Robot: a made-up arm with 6 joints. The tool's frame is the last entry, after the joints.
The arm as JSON. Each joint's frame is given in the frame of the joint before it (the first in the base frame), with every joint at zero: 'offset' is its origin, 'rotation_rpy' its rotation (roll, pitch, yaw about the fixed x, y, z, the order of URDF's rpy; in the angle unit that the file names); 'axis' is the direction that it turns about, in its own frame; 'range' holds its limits. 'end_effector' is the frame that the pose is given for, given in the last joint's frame.
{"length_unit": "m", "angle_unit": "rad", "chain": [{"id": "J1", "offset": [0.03, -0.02, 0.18], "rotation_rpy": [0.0, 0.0, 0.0], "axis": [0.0, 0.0, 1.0], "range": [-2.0, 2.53]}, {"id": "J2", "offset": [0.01, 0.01, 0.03], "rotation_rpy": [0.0, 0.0, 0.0], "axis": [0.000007, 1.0, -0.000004], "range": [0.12, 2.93]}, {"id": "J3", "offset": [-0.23, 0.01, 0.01], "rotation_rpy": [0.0, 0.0, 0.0], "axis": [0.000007, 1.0, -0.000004], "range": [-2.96, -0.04]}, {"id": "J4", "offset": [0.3, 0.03, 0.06], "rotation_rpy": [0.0, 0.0, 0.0], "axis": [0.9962, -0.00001, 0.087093], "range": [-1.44, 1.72]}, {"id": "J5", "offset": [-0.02, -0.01, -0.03], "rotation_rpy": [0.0, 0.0, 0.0], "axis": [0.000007, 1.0, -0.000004], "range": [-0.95, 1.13]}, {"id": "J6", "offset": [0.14, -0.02, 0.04], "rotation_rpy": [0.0, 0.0, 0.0], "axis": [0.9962, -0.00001, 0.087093], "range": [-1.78, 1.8]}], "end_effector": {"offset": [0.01, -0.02, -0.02], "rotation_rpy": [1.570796, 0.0, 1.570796]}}
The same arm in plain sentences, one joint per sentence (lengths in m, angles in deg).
The arm has six revolute joints in a row. What follows holds with every joint at zero, and every direction is one of the base frame's.
Joint 1 sits 0.0300 m along +x and 0.0200 m along -y and 0.1800 m along +z from the base frame's origin and turns about +z, from -114.59 to 144.96 deg.
Joint 2 sits 0.0100 m along +x and 0.0100 m along +y and 0.0300 m along +z from joint 1 and turns about +y, from 6.88 to 167.88 deg.
Joint 3 sits 0.2300 m along -x and 0.0100 m along +y and 0.0100 m along +z from joint 2 and turns about +y, from -169.60 to -2.29 deg.
Joint 4 sits 0.3000 m along +x and 0.0300 m along +y and 0.0600 m along +z from joint 3 and turns about the direction (0.9962, 0, 0.0871), from -82.51 to 98.55 deg.
Joint 5 sits 0.0200 m along -x and 0.0100 m along -y and 0.0300 m along -z from joint 4 and turns about +y, from -54.43 to 64.74 deg.
Joint 6 sits 0.1400 m along +x and 0.0200 m along -y and 0.0400 m along +z from joint 5 and turns about the direction (0.9962, 0, 0.0871), from -101.99 to 103.13 deg.
The tool frame, which is the frame that the pose is given for, sits 0.0100 m along +x and 0.0200 m along -y and 0.0200 m along -z from joint 6; its axes are the base frame's turned by roll 90.00, pitch 0.00 and yaw 90.00 deg (as in URDF: about the fixed x, then y, then z).

